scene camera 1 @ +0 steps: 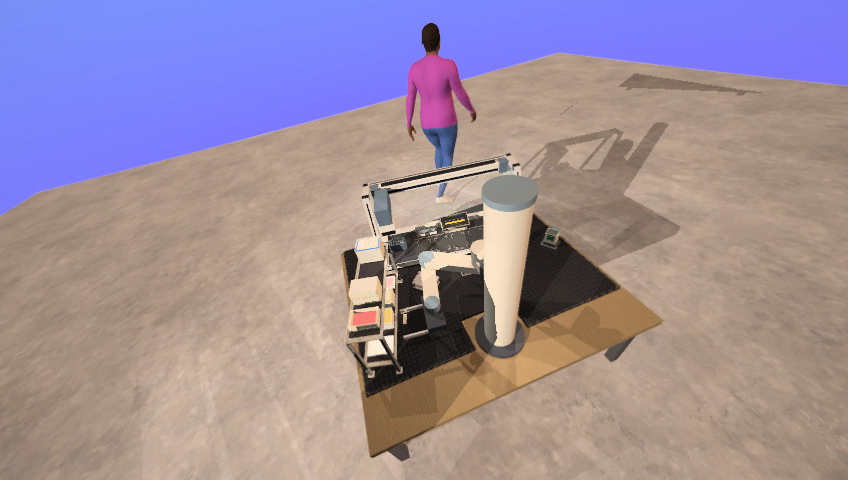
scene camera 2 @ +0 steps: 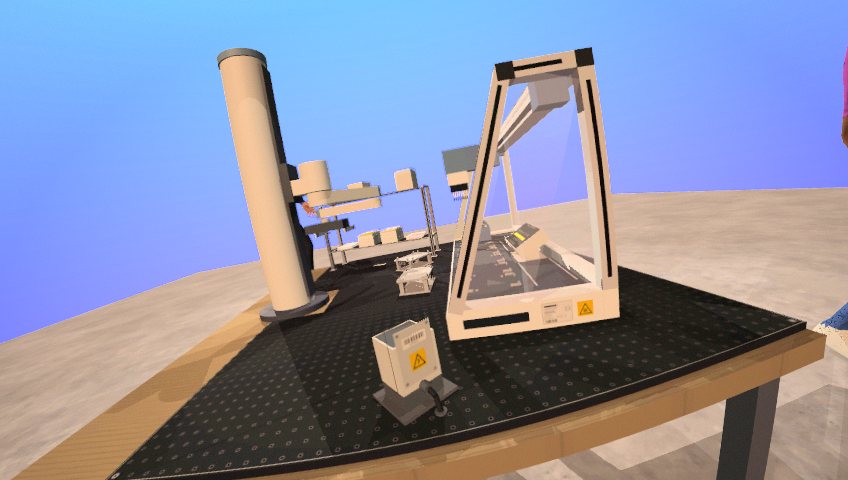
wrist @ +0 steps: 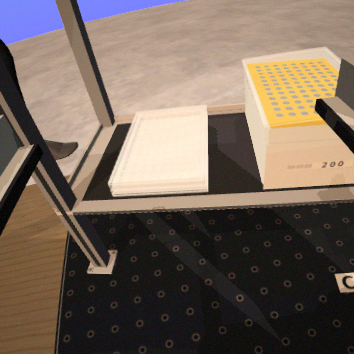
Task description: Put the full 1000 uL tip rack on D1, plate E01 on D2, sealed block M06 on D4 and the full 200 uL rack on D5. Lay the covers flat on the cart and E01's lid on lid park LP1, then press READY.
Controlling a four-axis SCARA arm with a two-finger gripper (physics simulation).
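My gripper [wrist: 170, 105] [scene camera 1: 434, 321] is open, its fingers apart at the left and right edges of the wrist view. Beyond and below them, a flat white lidded plate [wrist: 160, 150] [scene camera 1: 379, 349] lies on the cart's lower shelf; its label is unreadable. To its right stands a yellow-topped 200 rack [wrist: 295, 95] [scene camera 1: 387, 315], partly hidden by the right finger. The cart [wrist: 150, 206] [scene camera 1: 371, 337] also bears a red-topped box [scene camera 1: 364, 318], a white box [scene camera 1: 364, 289] and a blue-rimmed box [scene camera 1: 368, 246] on top. Which is the 1000 uL rack, E01 or M06 cannot be told.
The pipetting machine's frame [scene camera 1: 440, 174] [scene camera 2: 599, 178] spans the dark deck. Low stands [scene camera 2: 415, 279] [scene camera 2: 413, 259] stand between cart and machine. A button box [scene camera 1: 551, 236] [scene camera 2: 410, 356] is at the far side. Cart posts rise near the left finger. A person in pink [scene camera 1: 436, 92] stands behind the machine.
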